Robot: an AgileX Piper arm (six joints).
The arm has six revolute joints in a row. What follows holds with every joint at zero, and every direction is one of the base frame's. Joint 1 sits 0.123 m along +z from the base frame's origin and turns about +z. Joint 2 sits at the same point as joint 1 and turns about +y. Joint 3 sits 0.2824 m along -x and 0.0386 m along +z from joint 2 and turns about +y. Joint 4 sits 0.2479 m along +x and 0.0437 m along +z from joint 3 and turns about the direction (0.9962, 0, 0.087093). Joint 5 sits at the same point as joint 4 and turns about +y. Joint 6 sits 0.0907 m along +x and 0.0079 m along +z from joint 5 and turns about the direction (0.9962, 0, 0.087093). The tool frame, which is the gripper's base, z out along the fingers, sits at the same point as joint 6; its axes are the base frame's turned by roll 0, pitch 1.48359 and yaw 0 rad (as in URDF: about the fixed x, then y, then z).
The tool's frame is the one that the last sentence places.
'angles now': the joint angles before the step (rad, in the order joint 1, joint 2, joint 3, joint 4, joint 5, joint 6). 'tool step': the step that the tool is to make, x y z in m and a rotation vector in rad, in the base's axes. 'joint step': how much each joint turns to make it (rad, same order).
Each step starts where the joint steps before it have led.
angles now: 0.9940, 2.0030, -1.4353, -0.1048, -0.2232, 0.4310
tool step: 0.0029, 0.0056, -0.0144, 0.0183, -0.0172, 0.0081
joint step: 0.0000, 0.0425, 0.0002, 0.0003, -0.0676, -0.0083
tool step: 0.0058, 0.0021, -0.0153, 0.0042, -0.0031, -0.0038
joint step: -0.0085, 0.0401, -0.0002, -0.0001, -0.0453, -0.0027
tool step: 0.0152, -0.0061, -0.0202, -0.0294, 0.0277, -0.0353
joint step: -0.0326, 0.0420, -0.0002, 0.0038, -0.0020, 0.0030
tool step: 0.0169, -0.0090, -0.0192, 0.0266, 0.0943, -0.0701
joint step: -0.0376, 0.0407, 0.0002, 0.0186, -0.0086, 0.0793
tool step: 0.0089, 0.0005, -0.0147, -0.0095, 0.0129, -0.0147
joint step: -0.0136, 0.0446, -0.0225, 0.0006, -0.0067, 0.0037
